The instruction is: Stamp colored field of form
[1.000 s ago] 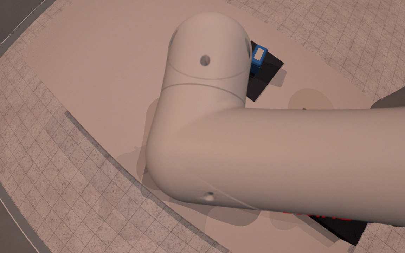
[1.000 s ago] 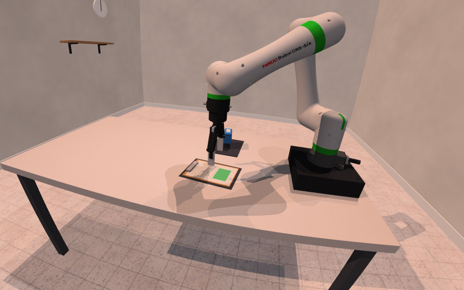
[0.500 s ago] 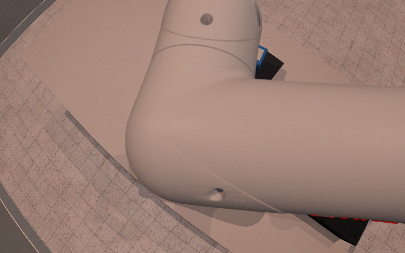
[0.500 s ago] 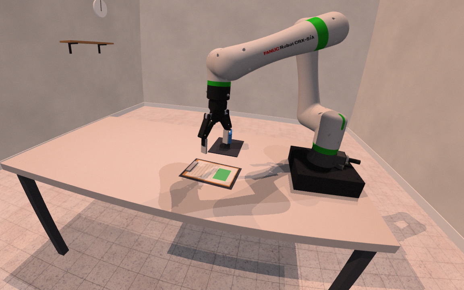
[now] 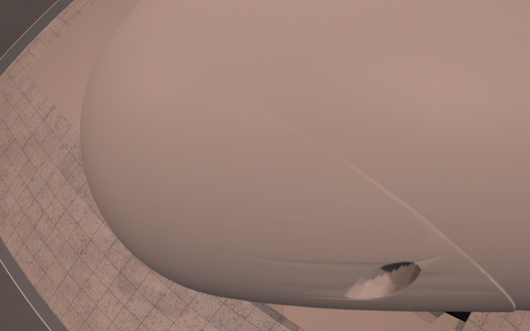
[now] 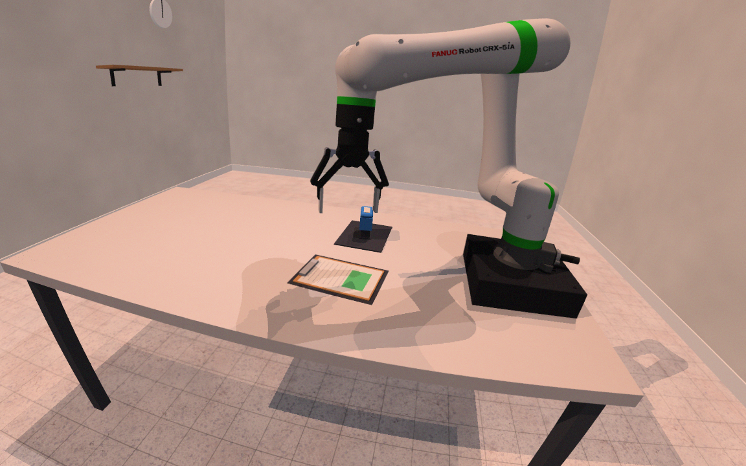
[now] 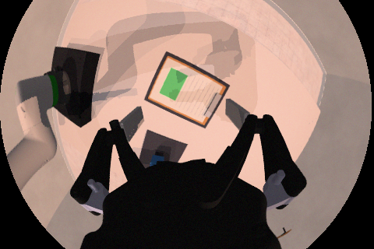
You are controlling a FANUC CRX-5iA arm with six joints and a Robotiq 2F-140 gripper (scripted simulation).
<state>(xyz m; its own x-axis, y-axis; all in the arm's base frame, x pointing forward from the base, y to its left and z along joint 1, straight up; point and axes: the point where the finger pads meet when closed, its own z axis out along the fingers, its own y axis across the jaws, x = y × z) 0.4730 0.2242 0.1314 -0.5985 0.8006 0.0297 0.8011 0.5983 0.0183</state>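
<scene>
The stamp lies 6 cm ahead of my hand, 30 cm to the right of it and 16 cm below it. Also, from my hand: form 4 cm ahead, 1 cm to the left, 21 cm below; then mat 6 cm ahead, 30 cm to the right, 21 cm below.
</scene>
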